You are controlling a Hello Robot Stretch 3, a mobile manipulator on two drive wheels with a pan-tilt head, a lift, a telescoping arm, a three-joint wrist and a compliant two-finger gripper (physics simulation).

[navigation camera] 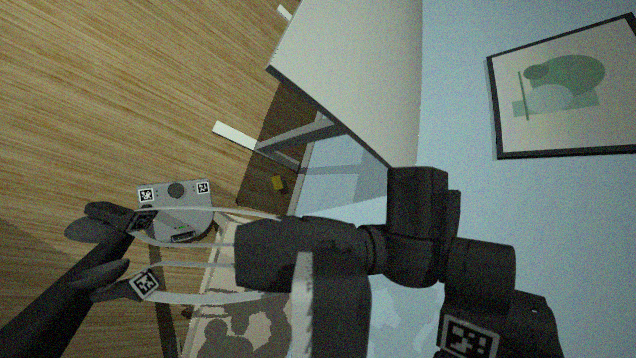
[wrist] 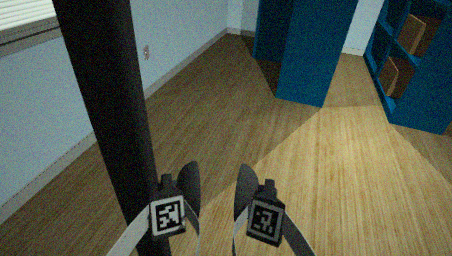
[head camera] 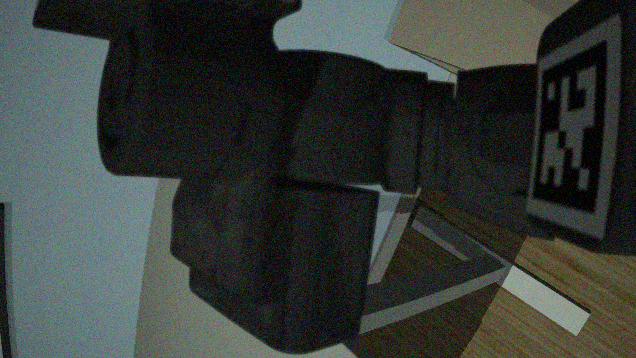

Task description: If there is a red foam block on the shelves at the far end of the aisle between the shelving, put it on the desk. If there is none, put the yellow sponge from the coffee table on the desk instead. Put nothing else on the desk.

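Places are measured from the robot's base along level axes (x ahead, y left, z up), in metres.
Where they show: gripper, fingertip midpoint: (navigation camera: 77,249); robot's base, link origin: (navigation camera: 175,189).
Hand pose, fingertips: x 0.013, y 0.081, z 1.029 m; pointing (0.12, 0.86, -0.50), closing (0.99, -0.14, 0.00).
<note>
Things, the pixels of their top centre, and the offset from my fingertips. "spot": a spot on its surface instead. Level surfaces: height alone.
- pale table, surface height: 0.078 m down
- small yellow thing, top centre: (navigation camera: 278,182) 0.741 m right, 0.051 m back, 0.966 m down
- pale table's grey leg frame, surface spot: (head camera: 435,300) spot: 0.610 m right, 0.226 m ahead, 0.578 m down
My gripper (navigation camera: 114,253) (wrist: 217,181) is open, its fingers apart with nothing between them. It hangs over the floor, beside the dark mast. Two blue shelving units stand ahead in the wrist view, the left unit (wrist: 315,55) and the right unit (wrist: 425,97), with a strip of floor between them. The right unit's shelves hold brown boxes (wrist: 396,77); the left unit's shelves are hidden. A red foam block does not show. A pale table (navigation camera: 360,75), perhaps the desk, stands along the wall. A small yellow thing (navigation camera: 277,182) lies in shadow on the floor; whether it is the sponge I cannot tell.
My base (navigation camera: 175,212) is below the gripper. The pale table's grey leg frame (navigation camera: 300,136) (head camera: 435,300) stands close by. Another pale, shadowed surface (navigation camera: 257,322) is near the base. The mast (wrist: 110,100) crosses the wrist view. A framed picture (navigation camera: 560,90) hangs on the wall.
</note>
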